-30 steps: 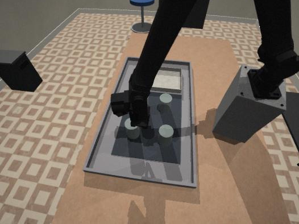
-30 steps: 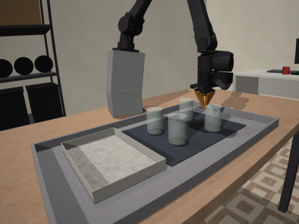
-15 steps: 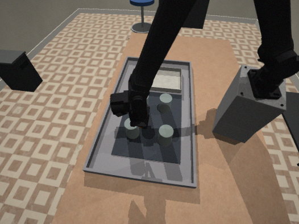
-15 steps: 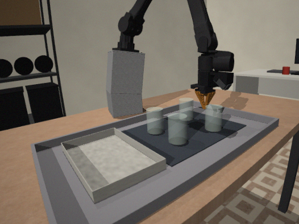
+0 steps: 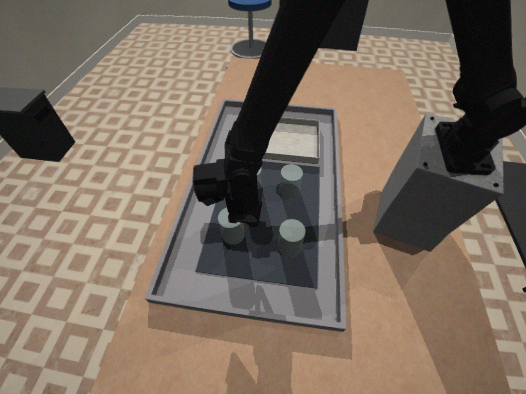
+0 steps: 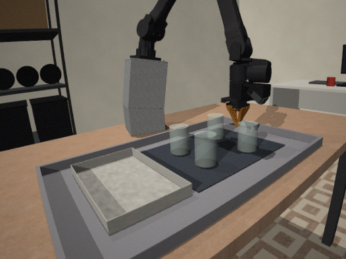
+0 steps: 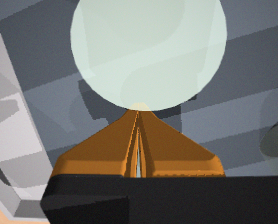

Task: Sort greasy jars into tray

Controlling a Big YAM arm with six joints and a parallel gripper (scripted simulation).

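Now: hand 20 mm past the rimmed steel table top, 200 mm to the left of it and 80 mm above it. From my hand the other things lie so: pale tray: 40 mm behind, 410 mm to the right, 70 mm below; dark drying mat: 40 mm behind, 90 mm to the right, 80 mm below.
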